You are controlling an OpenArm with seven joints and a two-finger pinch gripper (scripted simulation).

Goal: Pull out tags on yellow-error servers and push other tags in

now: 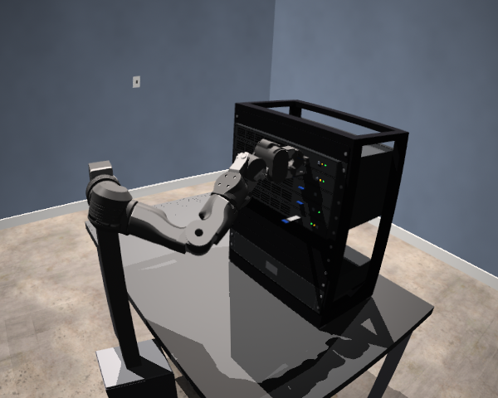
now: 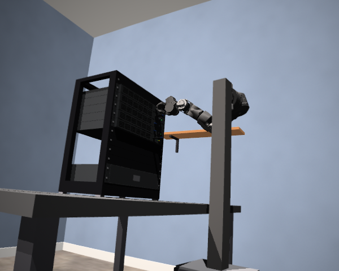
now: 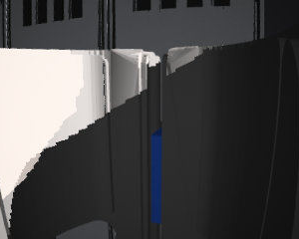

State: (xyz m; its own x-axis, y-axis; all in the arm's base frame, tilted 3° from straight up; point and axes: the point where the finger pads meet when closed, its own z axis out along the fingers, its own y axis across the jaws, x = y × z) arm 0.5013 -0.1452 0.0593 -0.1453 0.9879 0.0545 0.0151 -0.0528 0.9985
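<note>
Right now the blue information tag is 4 cm below my hand and 1 cm ahead of it. Round my hand: base plate (77 cm below, 50 cm behind, 17 cm to the left).
</note>
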